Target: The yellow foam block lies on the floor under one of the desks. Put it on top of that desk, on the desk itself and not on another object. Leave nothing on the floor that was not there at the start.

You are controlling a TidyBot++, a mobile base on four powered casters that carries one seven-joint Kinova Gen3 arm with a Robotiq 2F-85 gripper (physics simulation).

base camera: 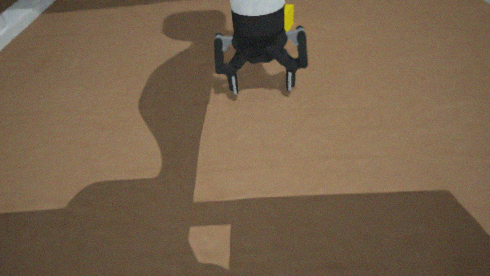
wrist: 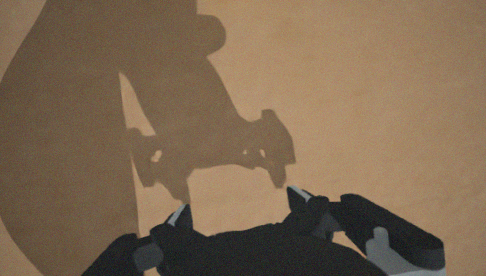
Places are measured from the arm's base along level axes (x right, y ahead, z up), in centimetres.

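Pixels of known places: gripper, fingertip midpoint: (base camera: pixel 262 89) (wrist: pixel 240 206).
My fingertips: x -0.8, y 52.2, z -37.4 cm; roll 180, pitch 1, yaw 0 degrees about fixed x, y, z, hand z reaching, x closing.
Behind a point stands the place of what it marks.
The yellow foam block (base camera: pixel 289 17) {x 6.4, y 77.9, z -36.8 cm} shows in the base camera view at the top, just right of the arm's wrist and partly hidden behind it. It lies on the floor beyond the gripper. My gripper (base camera: pixel 261 89) {x -0.8, y 52.2, z -37.4 cm} (wrist: pixel 240 206) {x -0.8, y 52.2, z -37.4 cm} is open and empty, pointing down a little above the floor, with bare floor between its fingertips. The block does not show in the wrist view. No desk top shows in either view.
The brown wooden floor (base camera: pixel 325 140) {x 8.3, y 41.1, z -39.6 cm} (wrist: pixel 375 100) {x 15.2, y 59.9, z -39.6 cm} carries shadows of the arm and the base. A white strip (base camera: pixel 20 20) {x -66.8, y 91.6, z -37.5 cm} runs across the top left corner of the base camera view. A dark band of shadow crosses the floor at the top left.
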